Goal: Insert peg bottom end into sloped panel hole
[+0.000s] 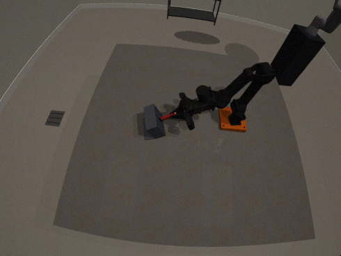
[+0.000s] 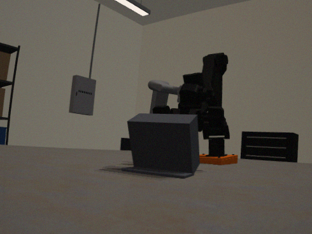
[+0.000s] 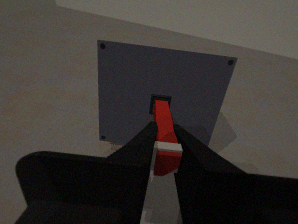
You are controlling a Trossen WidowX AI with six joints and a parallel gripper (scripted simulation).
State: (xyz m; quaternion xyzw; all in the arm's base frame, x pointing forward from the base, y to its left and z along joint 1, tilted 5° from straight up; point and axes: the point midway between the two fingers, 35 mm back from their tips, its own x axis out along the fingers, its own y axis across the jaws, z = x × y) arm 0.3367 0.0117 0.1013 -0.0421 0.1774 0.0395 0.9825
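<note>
Now: the sloped panel 70 mm ahead of my gripper tip, 40 mm below it and 10 mm to the left of it. From my gripper tip the other things lie so: red peg: 10 mm behind.
</note>
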